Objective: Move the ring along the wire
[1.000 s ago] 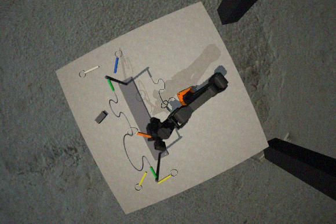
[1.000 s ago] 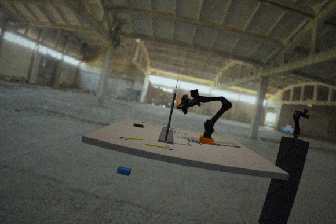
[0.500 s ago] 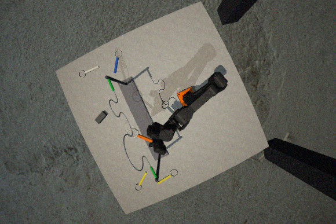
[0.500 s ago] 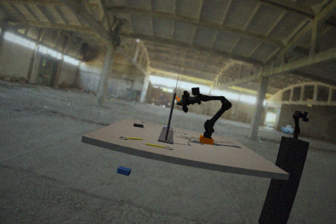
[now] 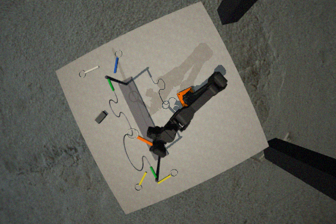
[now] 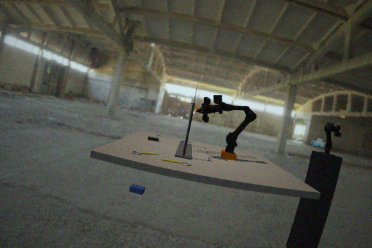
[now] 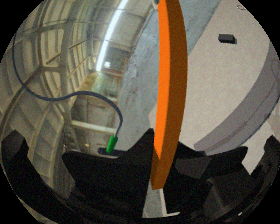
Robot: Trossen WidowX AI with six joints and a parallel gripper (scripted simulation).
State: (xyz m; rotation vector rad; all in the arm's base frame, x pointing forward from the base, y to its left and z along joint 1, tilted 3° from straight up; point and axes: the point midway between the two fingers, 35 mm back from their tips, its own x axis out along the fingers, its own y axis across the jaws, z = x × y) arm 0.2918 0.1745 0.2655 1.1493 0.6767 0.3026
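The orange-handled ring lies 20 mm ahead of my gripper tip, 80 mm to the right of it and 30 mm above it. From my gripper tip the other things lie so: white-handled ring (370 mm ahead, 600 mm to the right, 320 mm below); then blue-handled ring (120 mm ahead, 620 mm to the right, 320 mm below); then dark block (350 mm ahead, 240 mm to the right, 310 mm below).
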